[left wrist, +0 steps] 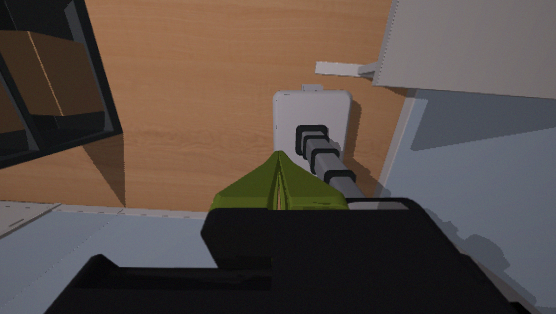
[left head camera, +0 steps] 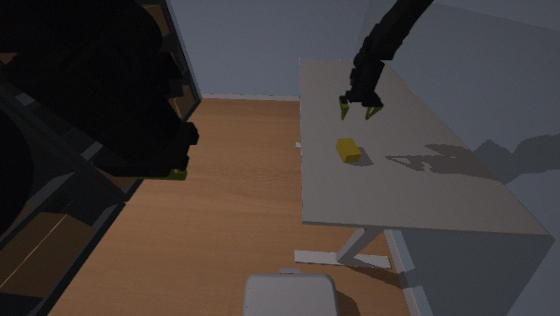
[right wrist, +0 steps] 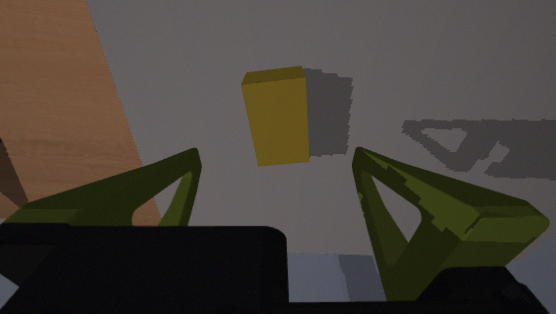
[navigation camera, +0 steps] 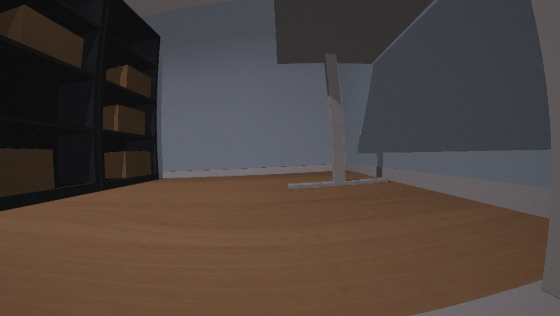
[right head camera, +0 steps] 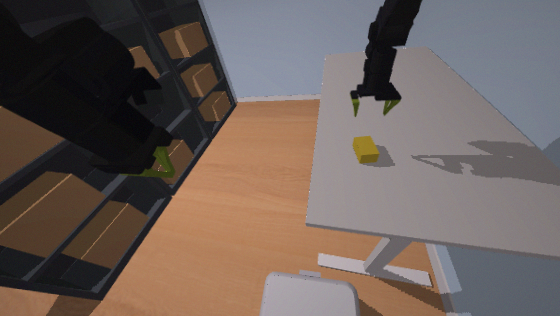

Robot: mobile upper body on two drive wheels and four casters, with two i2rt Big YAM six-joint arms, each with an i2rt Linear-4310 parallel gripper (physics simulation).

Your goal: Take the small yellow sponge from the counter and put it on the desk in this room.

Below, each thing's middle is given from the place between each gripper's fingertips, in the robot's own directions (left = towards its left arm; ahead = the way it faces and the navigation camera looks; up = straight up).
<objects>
The small yellow sponge (right wrist: pixel 276 104) is 4 cm behind my right hand and 13 cm below it.
The small yellow sponge is 360 mm ahead of my left hand, 450 mm to the right of it and 280 mm below it.
</objects>
